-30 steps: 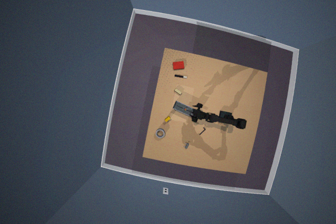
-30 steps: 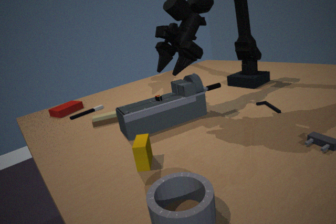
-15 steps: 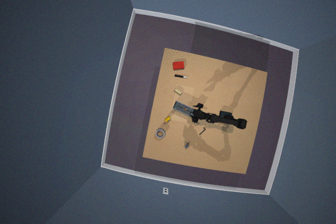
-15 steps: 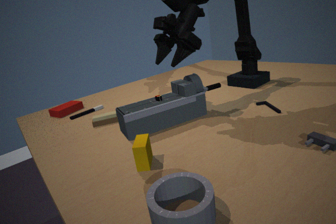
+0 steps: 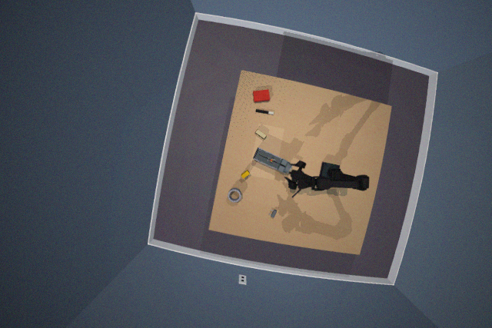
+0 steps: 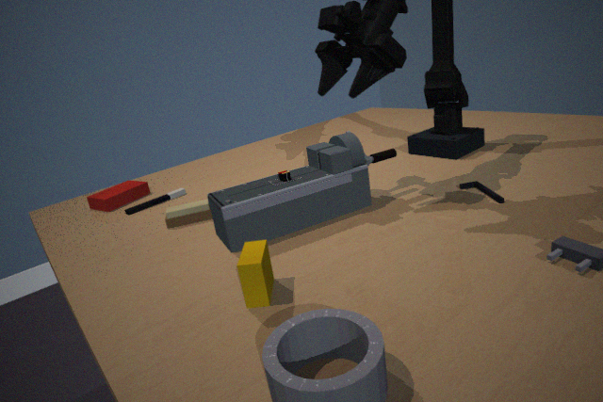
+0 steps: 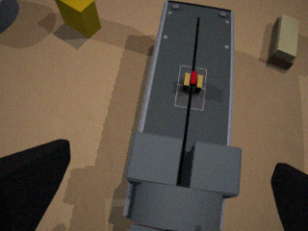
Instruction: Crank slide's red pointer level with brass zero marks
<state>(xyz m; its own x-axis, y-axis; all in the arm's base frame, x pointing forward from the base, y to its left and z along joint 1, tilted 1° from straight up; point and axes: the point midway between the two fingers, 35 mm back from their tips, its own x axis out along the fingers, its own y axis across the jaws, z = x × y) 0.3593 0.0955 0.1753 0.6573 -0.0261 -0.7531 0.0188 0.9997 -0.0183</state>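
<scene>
My gripper tip is 8 cm past the black crank handle, 2 cm to the right of it and 12 cm above it. From my gripper tip the other things lie so: black hex key (19 cm behind, 13 cm to the left, 19 cm below); then red pointer (11 cm ahead, 2 cm to the right, 11 cm below); then yellow block (24 cm ahead, 15 cm to the left, 17 cm below).
</scene>
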